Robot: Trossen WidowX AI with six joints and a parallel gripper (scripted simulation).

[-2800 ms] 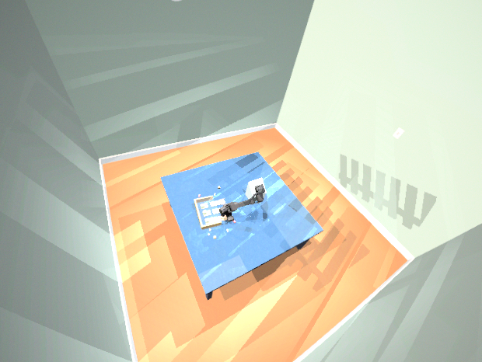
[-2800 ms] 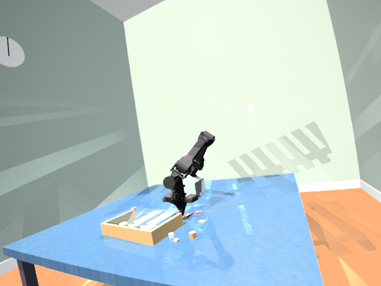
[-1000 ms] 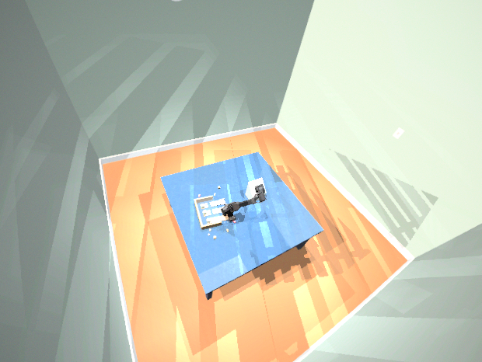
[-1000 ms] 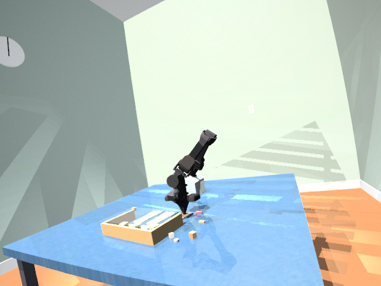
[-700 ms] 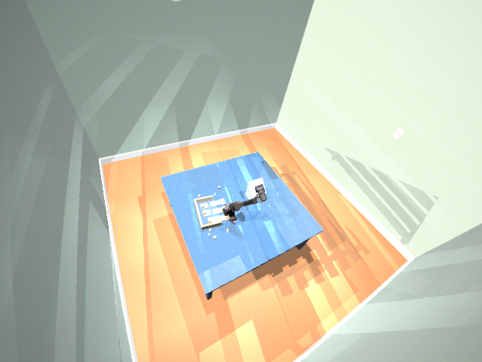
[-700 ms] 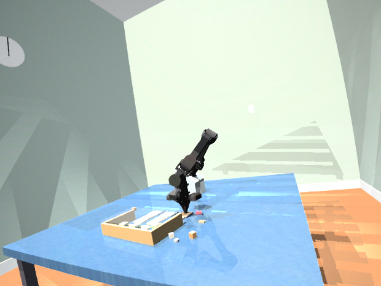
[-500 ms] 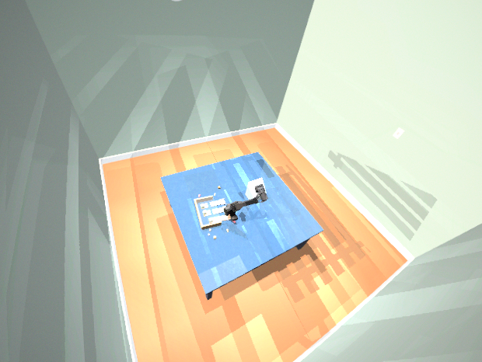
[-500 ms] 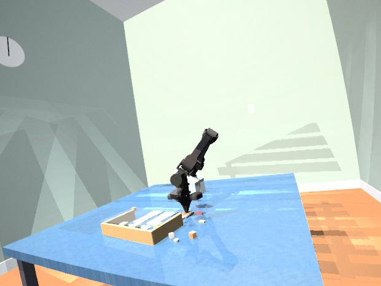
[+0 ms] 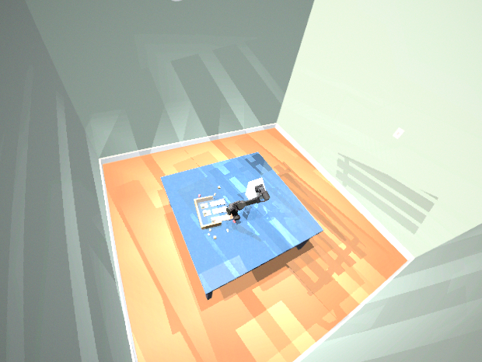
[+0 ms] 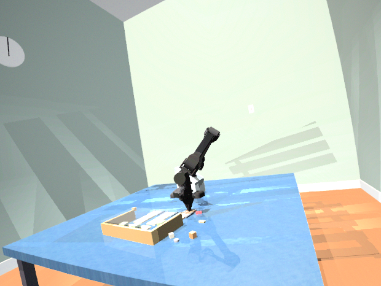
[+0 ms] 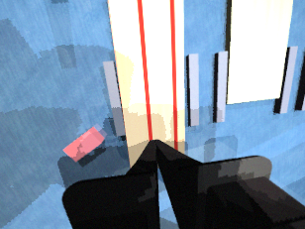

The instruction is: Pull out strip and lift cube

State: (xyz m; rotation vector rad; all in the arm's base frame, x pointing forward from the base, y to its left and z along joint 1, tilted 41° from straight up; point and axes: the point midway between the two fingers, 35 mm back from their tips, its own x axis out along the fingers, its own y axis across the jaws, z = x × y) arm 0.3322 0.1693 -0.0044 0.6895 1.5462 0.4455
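Right now my gripper tip is 9 cm short of the strip and 2 cm to the left of it.
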